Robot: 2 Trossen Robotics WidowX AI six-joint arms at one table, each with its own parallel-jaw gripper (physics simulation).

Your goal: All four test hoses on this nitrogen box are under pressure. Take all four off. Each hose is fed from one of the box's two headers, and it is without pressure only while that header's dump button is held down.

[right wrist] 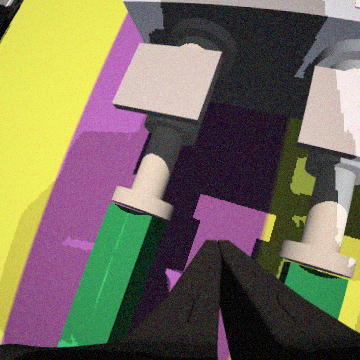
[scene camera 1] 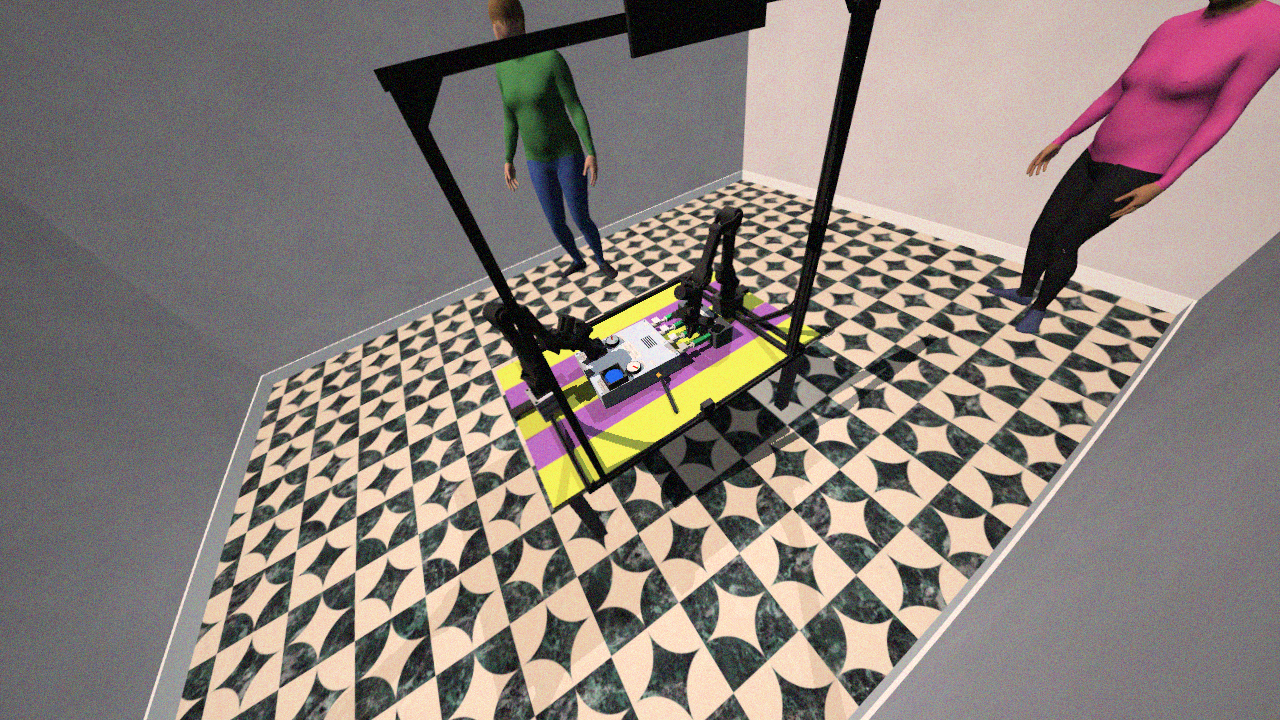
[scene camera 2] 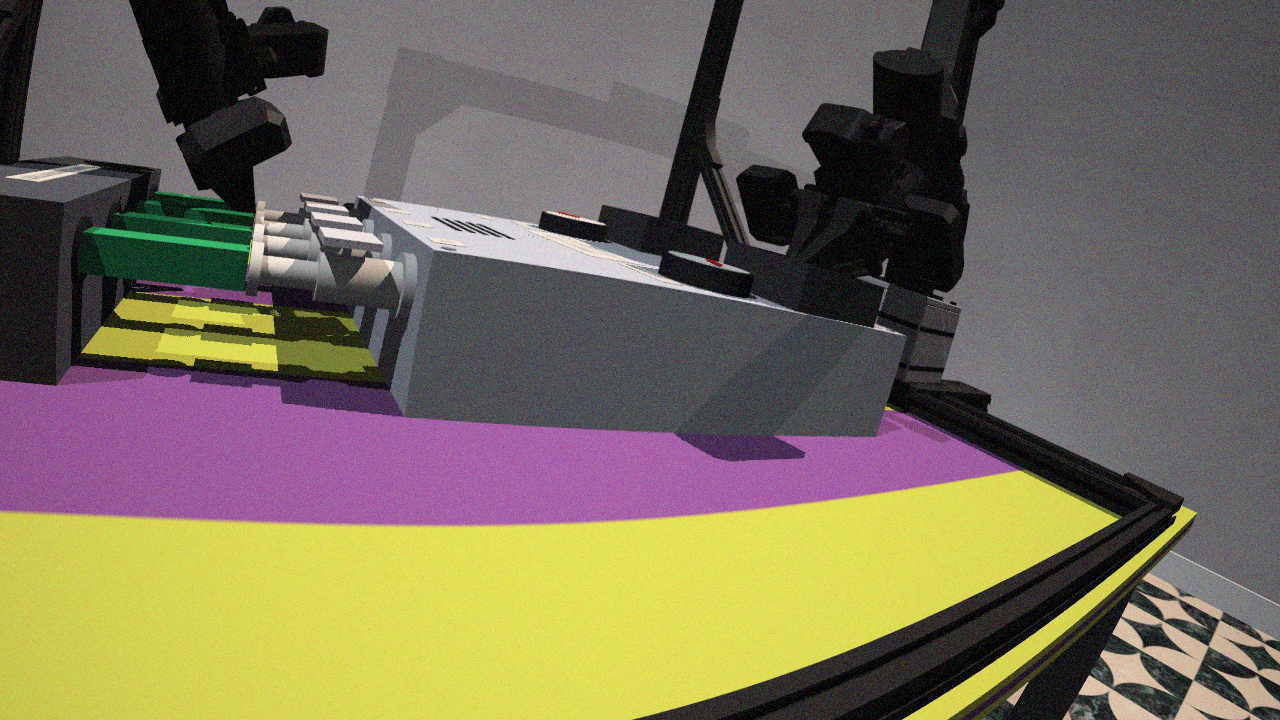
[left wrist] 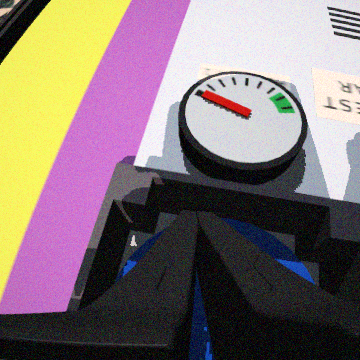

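Seen in the pictures: left gripper, fingertip midpoint: (scene camera 1: 599,343) (scene camera 2: 783,280) (left wrist: 194,219); right gripper, fingertip midpoint: (right wrist: 215,250) (scene camera 1: 689,338); left arm's base at its link origin: (scene camera 1: 541,390) (scene camera 2: 908,289); right arm's base at its link origin: (scene camera 1: 727,295).
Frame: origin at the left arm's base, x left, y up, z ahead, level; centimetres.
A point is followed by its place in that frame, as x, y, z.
Observation:
The nitrogen box (scene camera 1: 650,344) @[-8.6, -3.2, 45.9] (scene camera 2: 644,349) @[7.9, -6.6, 42.5] (left wrist: 260,30) @[2.2, -3.1, 44.6] stands mid-table. Green hoses (scene camera 2: 161,257) @[1.5, -5.4, 67.2] (right wrist: 107,275) @[-19.9, -4.7, 62.2] (right wrist: 320,287) @[-12.5, -4.7, 61.1] sit in white couplings with flat tabs (right wrist: 167,82) @[-18.6, -3.4, 54.7] (right wrist: 335,107) @[-12.7, -3.4, 55.4] at its end. My left gripper (left wrist: 194,219) @[6.4, -1.7, 30.6] is shut over a blue dump button (scene camera 1: 614,376) @[-13.4, -1.6, 24.5] (left wrist: 297,270) @[2.8, -2.0, 29.0] inside a dark surround; contact is hidden by the fingers. The gauge (left wrist: 242,127) @[4.4, -1.7, 34.8] beside it has its red needle at the end away from the green band. My right gripper (right wrist: 215,250) @[-16.1, -5.2, 60.5] (scene camera 2: 239,201) @[-16.1, -5.2, 60.5] is shut and empty, between two hoses in the right wrist view.
A dark grey block (scene camera 2: 26,277) @[3.1, -6.5, 73.4] stands at the hoses' far ends. Another gauge (scene camera 2: 572,223) @[-12.2, -2.1, 34.6] sits on the box. A black frame (scene camera 1: 460,210) @[-39.6, 76.8, -0.5] rises around the striped table (scene camera 2: 447,608) @[20.5, -11.1, 59.3]. Two people, in green (scene camera 1: 541,107) and pink (scene camera 1: 1154,98), stand beyond the table.

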